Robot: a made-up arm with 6 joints. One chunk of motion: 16 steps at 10 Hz.
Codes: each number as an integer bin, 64 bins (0 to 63) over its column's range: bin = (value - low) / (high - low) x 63, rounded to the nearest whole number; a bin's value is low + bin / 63 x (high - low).
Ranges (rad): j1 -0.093..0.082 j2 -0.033..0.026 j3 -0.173..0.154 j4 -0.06..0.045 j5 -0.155..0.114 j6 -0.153..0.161
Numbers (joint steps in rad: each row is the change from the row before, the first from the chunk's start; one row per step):
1: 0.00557 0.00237 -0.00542 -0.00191 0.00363 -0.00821
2: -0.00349 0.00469 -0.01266 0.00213 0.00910 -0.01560
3: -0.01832 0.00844 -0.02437 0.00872 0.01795 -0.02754
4: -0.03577 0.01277 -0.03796 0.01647 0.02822 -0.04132
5: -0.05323 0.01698 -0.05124 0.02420 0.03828 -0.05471
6: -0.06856 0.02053 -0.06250 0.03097 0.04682 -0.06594
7: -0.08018 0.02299 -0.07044 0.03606 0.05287 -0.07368
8: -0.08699 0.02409 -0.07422 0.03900 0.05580 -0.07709
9: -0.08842 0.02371 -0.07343 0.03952 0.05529 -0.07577
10: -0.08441 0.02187 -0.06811 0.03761 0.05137 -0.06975
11: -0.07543 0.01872 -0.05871 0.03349 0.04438 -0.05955
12: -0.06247 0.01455 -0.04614 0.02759 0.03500 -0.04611
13: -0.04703 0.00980 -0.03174 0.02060 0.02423 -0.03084
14: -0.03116 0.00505 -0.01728 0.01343 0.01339 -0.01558
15: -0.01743 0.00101 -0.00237 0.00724 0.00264 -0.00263
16: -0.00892 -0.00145 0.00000 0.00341 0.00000 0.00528
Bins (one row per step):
1: 35 38 32 35 37 29
2: 32 40 31 37 38 28
3: 27 44 29 41 41 25
4: 21 49 26 46 43 22
5: 14 53 23 51 45 20
6: 9 57 21 55 47 17
7: 5 60 20 58 49 16
8: 2 61 19 59 49 15
9: 2 61 19 60 49 15
10: 3 59 20 59 48 17
11: 6 55 22 56 47 19
12: 11 51 24 53 44 21
13: 17 46 27 48 42 25
14: 22 41 30 44 39 28
15: 27 36 33 40 37 30
16: 30 34 33 38 36 32

